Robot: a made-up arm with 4 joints. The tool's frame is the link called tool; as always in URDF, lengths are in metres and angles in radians. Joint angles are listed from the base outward.
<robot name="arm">
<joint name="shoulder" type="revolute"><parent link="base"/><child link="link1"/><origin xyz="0 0 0.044"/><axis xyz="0 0 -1"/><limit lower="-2.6" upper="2.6"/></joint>
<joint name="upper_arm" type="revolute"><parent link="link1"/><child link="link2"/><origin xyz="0.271 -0.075 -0.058"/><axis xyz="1 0 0"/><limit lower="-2.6" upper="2.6"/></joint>
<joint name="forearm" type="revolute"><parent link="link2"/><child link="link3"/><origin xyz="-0.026 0.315 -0.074"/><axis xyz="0 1 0"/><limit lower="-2.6" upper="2.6"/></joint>
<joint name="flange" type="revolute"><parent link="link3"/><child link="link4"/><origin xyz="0.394 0.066 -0.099"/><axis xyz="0 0 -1"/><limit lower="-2.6" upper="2.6"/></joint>
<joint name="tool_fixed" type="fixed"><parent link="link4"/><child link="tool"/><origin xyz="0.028 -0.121 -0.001"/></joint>
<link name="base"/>
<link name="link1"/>
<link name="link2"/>
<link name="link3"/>
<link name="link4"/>
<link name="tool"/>
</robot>
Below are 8 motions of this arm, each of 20 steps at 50 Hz.
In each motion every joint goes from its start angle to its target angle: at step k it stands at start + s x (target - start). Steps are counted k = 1, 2, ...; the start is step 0. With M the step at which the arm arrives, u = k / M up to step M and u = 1 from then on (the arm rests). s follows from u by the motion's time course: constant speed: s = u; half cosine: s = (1 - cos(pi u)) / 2; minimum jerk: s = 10 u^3 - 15 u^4 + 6 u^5.
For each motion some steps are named. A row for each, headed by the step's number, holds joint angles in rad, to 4 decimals.
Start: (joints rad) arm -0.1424 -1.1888 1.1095 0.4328
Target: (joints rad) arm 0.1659 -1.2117 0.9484 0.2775
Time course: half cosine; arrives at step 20
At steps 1, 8, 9, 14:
1: -0.1405 -1.1889 1.1085 0.4318
8: -0.0359 -1.1967 1.0538 0.3791
9: -0.0124 -1.1985 1.0416 0.3673
14: 0.1024 -1.2070 0.9816 0.3095

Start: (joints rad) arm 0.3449 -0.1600 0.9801 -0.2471
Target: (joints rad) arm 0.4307 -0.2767 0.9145 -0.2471
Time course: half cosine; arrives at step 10
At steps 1, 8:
1: 0.3470 -0.1629 0.9785 -0.2471
8: 0.4225 -0.2656 0.9208 -0.2471

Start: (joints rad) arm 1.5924 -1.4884 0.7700 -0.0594
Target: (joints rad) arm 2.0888 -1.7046 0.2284 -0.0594
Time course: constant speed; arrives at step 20
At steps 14, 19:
14: 1.9399 -1.6397 0.3909 -0.0594
19: 2.0640 -1.6938 0.2555 -0.0594

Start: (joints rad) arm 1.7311 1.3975 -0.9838 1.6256
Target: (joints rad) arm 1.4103 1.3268 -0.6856 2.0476
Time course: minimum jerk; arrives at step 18
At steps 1, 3, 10, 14, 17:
1: 1.7306 1.3974 -0.9833 1.6263
3: 1.7197 1.3950 -0.9732 1.6406
10: 1.5376 1.3548 -0.8039 1.8802
14: 1.4348 1.3322 -0.7084 2.0154
17: 1.4108 1.3269 -0.6861 2.0469

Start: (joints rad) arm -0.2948 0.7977 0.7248 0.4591
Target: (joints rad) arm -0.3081 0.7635 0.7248 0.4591
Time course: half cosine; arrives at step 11
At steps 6, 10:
6: -0.3024 0.7782 0.7248 0.4591
10: -0.3078 0.7642 0.7248 0.4591

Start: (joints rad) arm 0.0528 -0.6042 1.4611 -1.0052
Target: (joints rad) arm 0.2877 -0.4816 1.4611 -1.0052
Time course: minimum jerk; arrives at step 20
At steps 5, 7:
5: 0.0771 -0.5915 1.4611 -1.0052
7: 0.1080 -0.5754 1.4611 -1.0052

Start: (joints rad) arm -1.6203 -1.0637 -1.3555 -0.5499
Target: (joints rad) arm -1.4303 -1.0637 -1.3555 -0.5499
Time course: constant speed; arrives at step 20
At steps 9, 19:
9: -1.5348 -1.0637 -1.3555 -0.5499
19: -1.4398 -1.0637 -1.3555 -0.5499

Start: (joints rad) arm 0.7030 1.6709 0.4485 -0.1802
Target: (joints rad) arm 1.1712 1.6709 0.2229 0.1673
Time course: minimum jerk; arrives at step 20
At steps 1, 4, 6, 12, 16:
1: 0.7035 1.6709 0.4482 -0.1798
4: 0.7301 1.6709 0.4354 -0.1601
6: 0.7794 1.6709 0.4117 -0.1235
12: 1.0226 1.6709 0.2945 0.0570
16: 1.1441 1.6709 0.2360 0.1472

